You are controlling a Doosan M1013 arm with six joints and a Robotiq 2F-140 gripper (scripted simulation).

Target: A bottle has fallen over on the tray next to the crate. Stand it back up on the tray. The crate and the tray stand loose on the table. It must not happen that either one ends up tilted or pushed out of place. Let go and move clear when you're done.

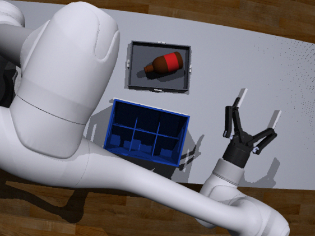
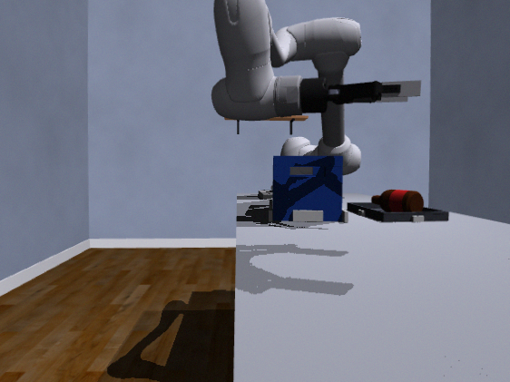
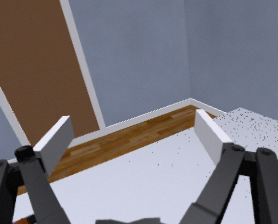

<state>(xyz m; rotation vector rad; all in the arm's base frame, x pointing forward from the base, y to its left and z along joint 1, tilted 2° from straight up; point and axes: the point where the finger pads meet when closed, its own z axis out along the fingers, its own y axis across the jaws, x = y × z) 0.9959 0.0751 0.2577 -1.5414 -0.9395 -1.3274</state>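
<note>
The bottle is 310 mm behind my hand, 120 mm to the left of it and 250 mm below it. From my hand the other things lie so: blue crate (340 mm behind, 150 mm to the right, 210 mm below); dark tray (320 mm behind, 120 mm to the left, 280 mm below).
</note>
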